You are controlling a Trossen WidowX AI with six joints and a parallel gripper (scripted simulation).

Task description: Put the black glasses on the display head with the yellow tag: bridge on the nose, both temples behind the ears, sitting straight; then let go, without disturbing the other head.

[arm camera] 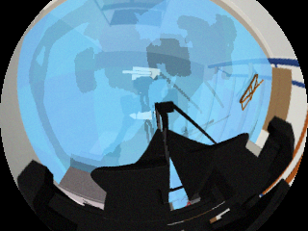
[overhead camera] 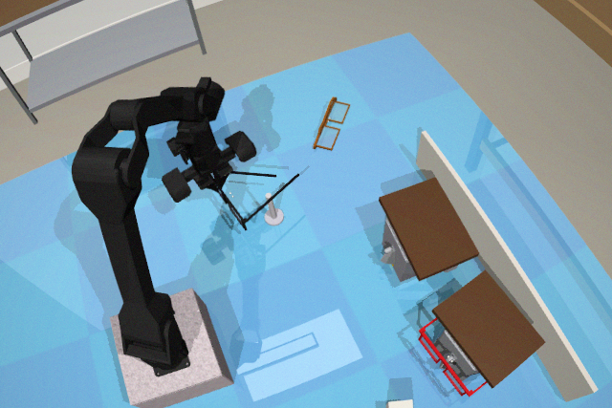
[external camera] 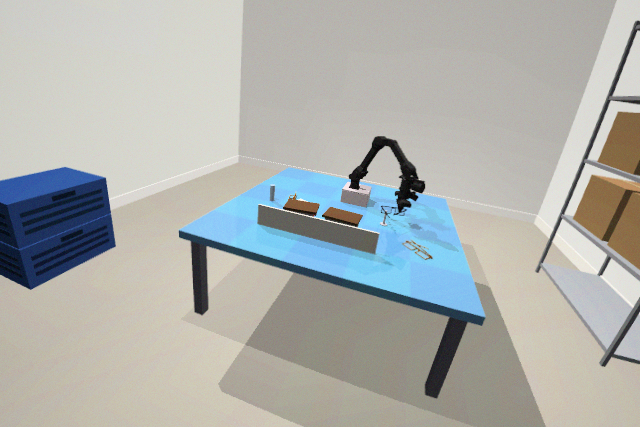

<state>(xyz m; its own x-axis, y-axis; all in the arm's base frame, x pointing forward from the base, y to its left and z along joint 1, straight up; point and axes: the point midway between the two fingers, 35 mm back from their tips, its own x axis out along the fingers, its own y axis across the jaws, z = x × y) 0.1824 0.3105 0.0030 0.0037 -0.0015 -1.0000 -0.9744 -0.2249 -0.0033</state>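
My gripper tip is now 90 mm short of the white post, 70 mm to the left of it and 30 mm above it. Round my gripper tip: white board (430 mm ahead, 380 mm to the right).
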